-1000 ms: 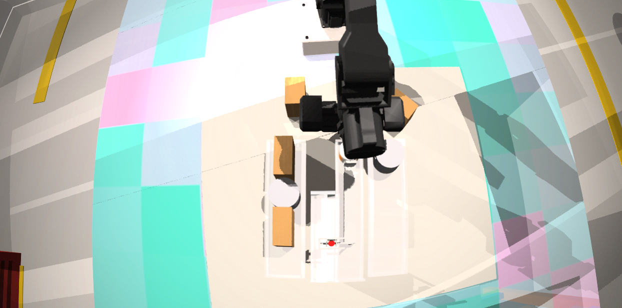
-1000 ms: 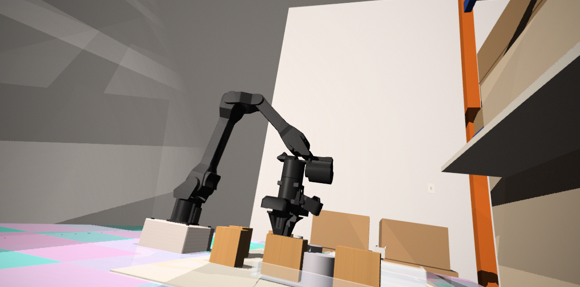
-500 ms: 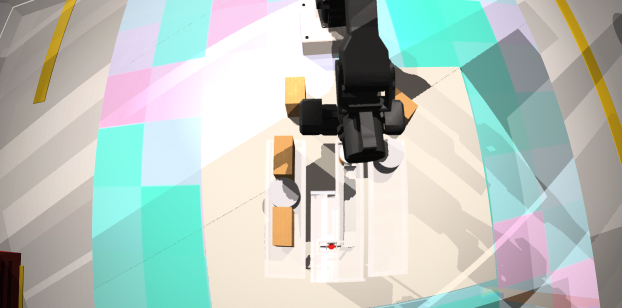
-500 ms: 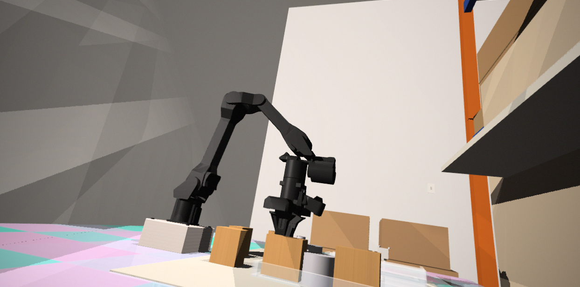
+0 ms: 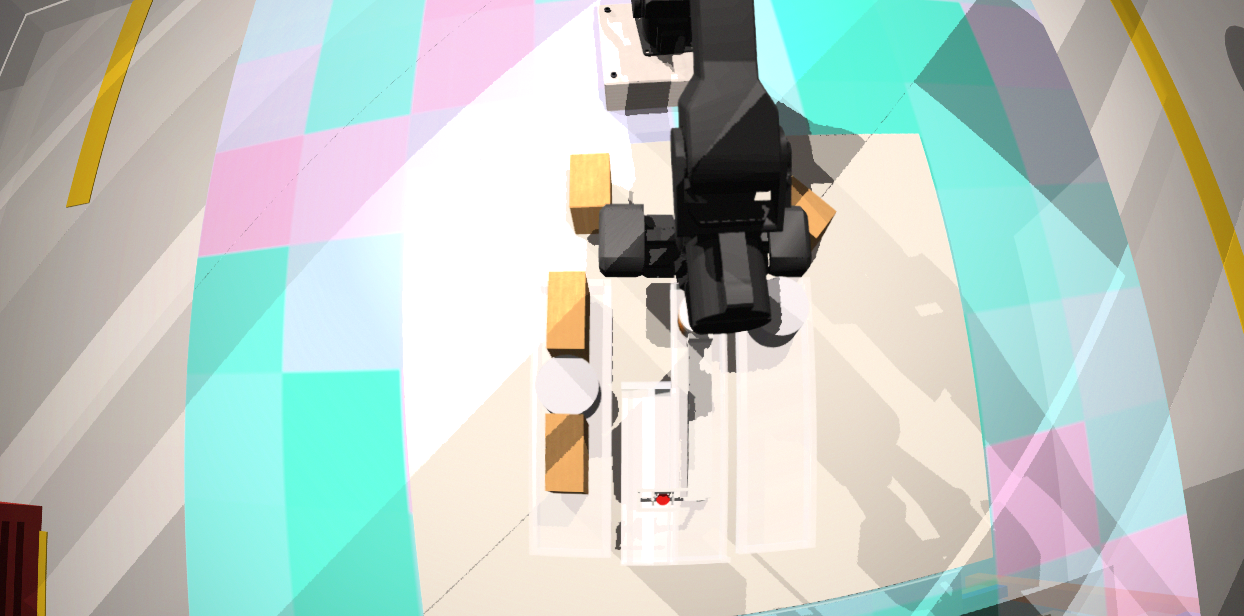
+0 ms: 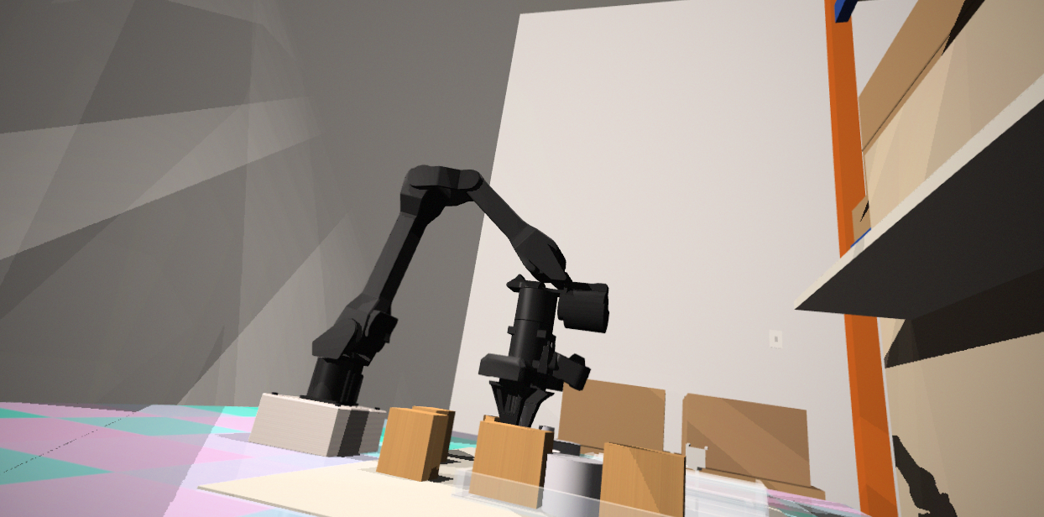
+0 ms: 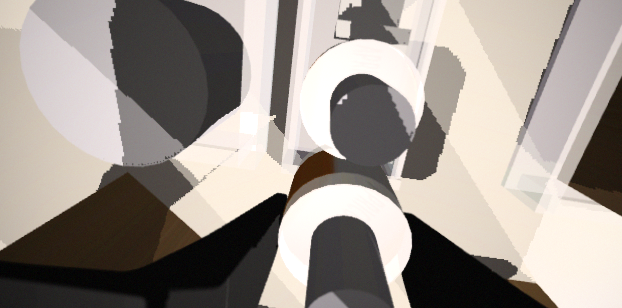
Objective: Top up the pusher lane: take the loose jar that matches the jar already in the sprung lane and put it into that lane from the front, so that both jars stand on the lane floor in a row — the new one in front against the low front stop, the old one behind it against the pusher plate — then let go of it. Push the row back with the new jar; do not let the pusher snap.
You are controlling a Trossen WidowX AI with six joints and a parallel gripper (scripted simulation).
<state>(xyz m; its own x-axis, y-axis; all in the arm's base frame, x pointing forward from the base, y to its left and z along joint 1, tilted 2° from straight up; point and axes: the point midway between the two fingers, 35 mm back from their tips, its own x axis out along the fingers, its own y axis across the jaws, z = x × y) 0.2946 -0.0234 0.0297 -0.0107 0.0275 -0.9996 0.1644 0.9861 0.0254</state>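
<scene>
The clear sprung lane lies 17 cm ahead of my gripper tip, 5 cm to the right of it and 3 cm below it. Round my gripper tip: red mark: 22 cm ahead, 7 cm to the right, 2 cm above.
</scene>
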